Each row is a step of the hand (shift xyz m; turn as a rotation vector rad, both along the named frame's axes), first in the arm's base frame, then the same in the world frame.
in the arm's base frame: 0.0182 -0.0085 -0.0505 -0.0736 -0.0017 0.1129
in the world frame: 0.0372 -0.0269 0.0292 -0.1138 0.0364 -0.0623
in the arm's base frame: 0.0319 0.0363 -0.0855 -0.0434 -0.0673 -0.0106
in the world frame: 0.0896 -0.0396 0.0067 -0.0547 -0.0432 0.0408
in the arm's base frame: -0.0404 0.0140 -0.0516 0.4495 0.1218 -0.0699
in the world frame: 0.0136 -0.0637 -0.0159 0.3793 0.2537 0.1163
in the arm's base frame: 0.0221 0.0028 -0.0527 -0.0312 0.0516 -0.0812
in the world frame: 0.0467 -0.0248 0.0219 0.0564 -0.0760 -0.0357
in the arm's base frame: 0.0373 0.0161 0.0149 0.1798 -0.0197 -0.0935
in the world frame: 0.0221 0.0372 -0.0011 0.1560 0.0453 0.1227
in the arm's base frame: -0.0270 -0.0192 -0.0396 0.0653 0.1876 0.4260
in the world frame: -0.0025 -0.0493 0.0151 -0.1203 0.3814 -0.2470
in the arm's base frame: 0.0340 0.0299 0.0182 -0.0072 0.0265 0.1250
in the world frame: 0.0252 0.0389 -0.0152 -0.0661 0.0918 -0.0600
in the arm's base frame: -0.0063 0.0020 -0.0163 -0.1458 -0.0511 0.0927
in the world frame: 0.0070 -0.0161 -0.0001 -0.1712 -0.0310 -0.0470
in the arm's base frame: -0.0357 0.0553 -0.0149 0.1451 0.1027 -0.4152
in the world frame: 0.0156 -0.0288 -0.0590 0.3915 -0.2061 0.0909
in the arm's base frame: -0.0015 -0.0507 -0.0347 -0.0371 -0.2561 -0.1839
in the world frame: -0.0061 -0.0322 0.0520 -0.0435 -0.1884 0.2518
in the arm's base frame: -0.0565 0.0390 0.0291 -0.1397 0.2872 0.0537
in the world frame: -0.0320 -0.0111 -0.0664 0.0299 -0.0216 -0.3217
